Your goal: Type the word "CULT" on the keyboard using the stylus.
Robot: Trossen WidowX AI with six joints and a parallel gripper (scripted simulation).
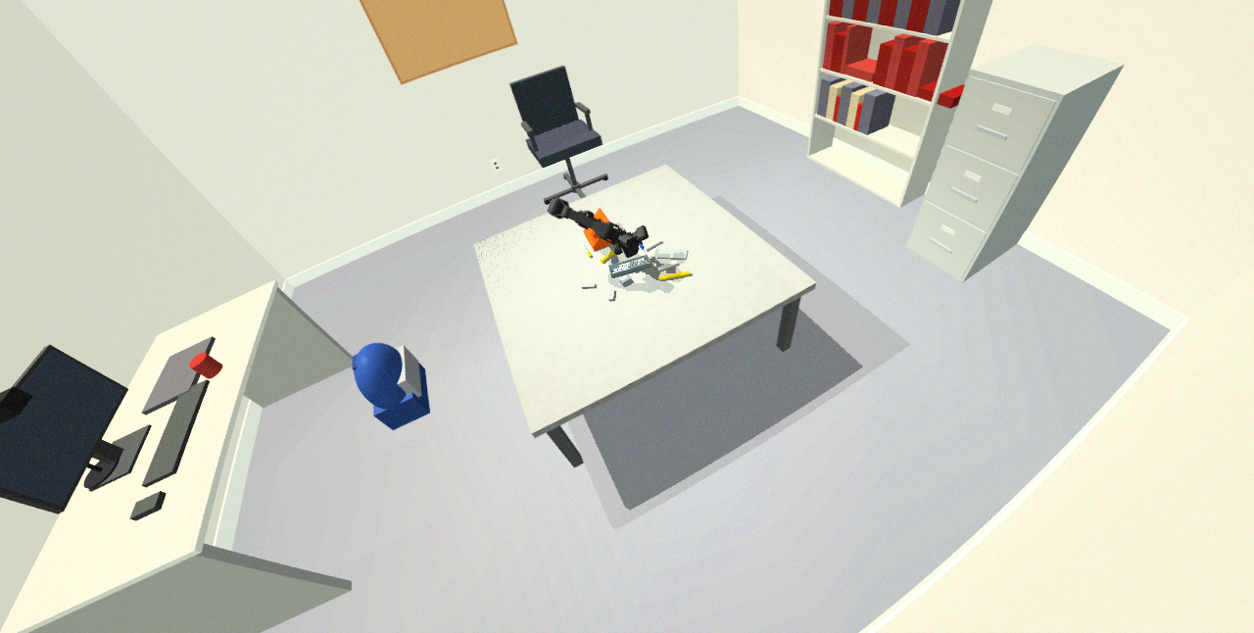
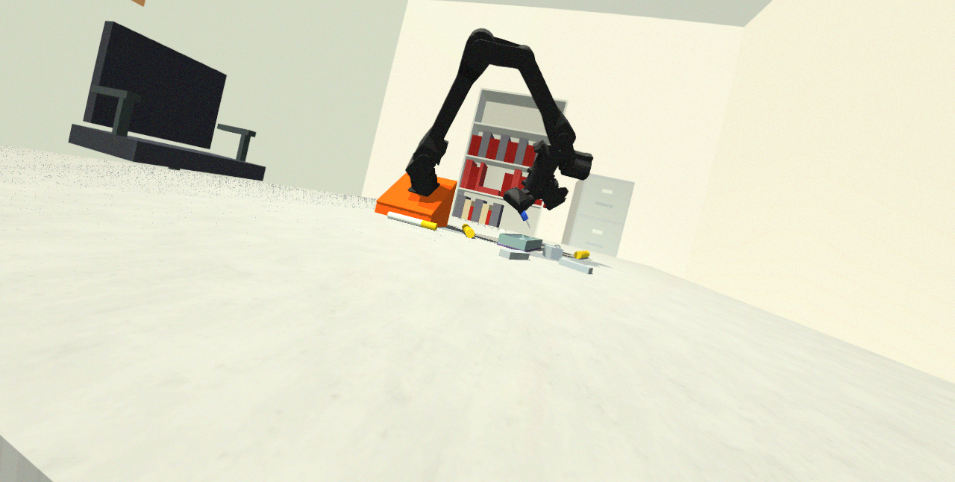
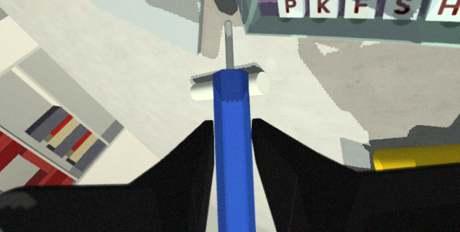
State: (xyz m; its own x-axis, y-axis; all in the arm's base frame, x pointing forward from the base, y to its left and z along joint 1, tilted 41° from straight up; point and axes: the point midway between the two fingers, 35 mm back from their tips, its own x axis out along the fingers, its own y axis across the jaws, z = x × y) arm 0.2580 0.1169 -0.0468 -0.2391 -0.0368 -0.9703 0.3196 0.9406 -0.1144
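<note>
Right now my gripper tip is 1 cm short of the blue stylus and 1 cm above it.
</note>
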